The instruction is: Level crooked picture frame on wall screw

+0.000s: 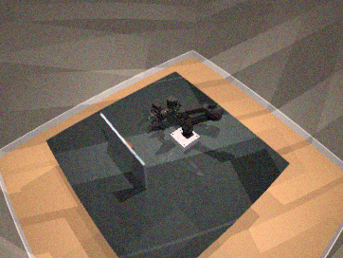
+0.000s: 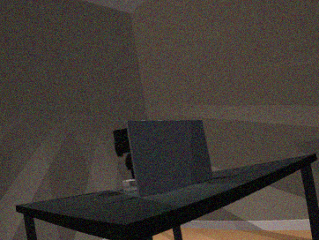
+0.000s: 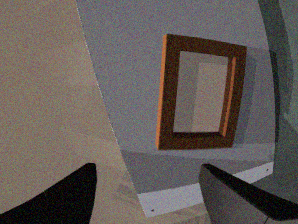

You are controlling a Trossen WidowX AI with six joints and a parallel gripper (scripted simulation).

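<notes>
The brown wooden picture frame lies 200 mm ahead of my gripper tip, 90 mm below it and 30 mm to the left of it. The rest, counted from my gripper tip: wall panel 210 mm ahead, 100 mm below, 20 mm to the left.
</notes>
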